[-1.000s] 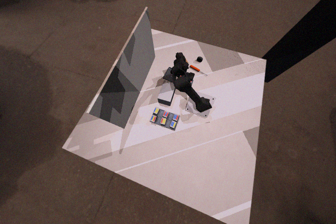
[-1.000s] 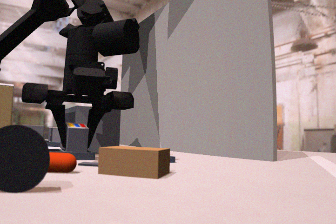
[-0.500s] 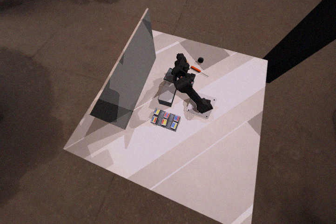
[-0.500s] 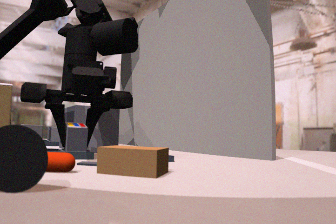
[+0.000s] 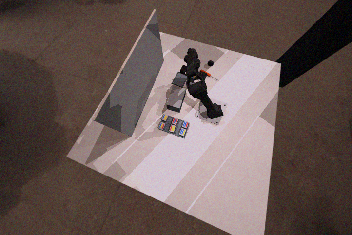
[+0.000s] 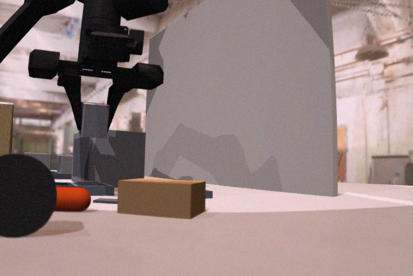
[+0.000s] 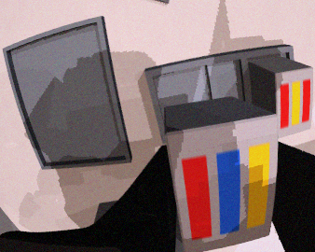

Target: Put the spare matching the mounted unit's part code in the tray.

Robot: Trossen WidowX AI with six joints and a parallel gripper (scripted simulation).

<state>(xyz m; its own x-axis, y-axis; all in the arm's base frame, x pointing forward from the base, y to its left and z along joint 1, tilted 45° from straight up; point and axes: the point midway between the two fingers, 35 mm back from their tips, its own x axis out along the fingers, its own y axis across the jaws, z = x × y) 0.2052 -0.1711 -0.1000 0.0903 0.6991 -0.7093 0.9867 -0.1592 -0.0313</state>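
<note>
The rimmed tray lies 10 cm ahead of my gripper tip, 3 cm to the right of it and 8 cm below it. The rest, counted from my gripper tip: mounted unit: 8 cm ahead, 19 cm to the left, 4 cm below; cardboard box: 2 cm ahead, 18 cm to the right, 7 cm below; black tape roll: 11 cm behind, 24 cm to the right, 6 cm below.
</note>
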